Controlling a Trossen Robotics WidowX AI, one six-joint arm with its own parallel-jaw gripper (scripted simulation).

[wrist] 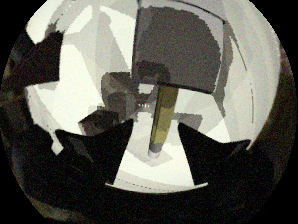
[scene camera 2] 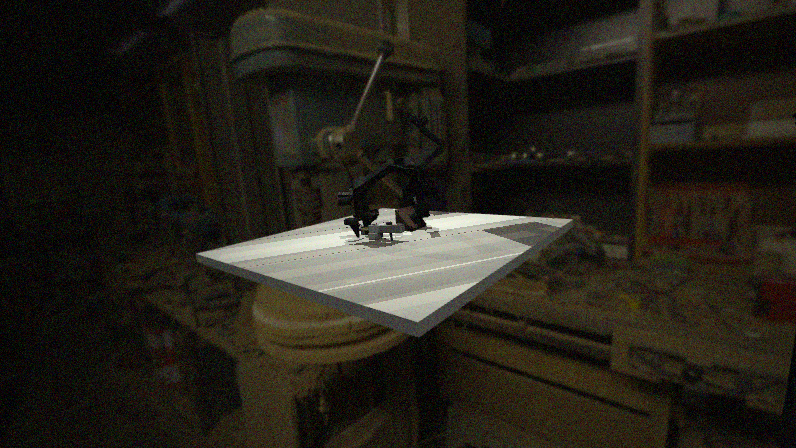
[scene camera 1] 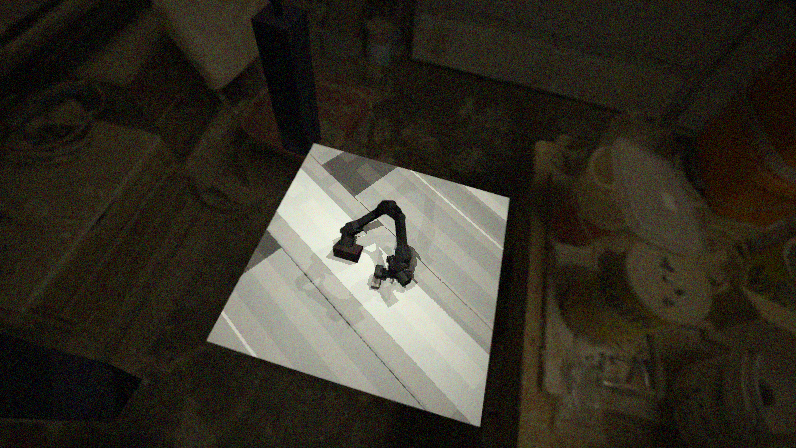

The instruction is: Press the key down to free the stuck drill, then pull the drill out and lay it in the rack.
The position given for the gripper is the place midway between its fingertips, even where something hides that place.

Note:
The gripper (wrist: 156, 123) is open, with nothing in its grasp. Also in view: a yellowish drill (wrist: 166, 100).

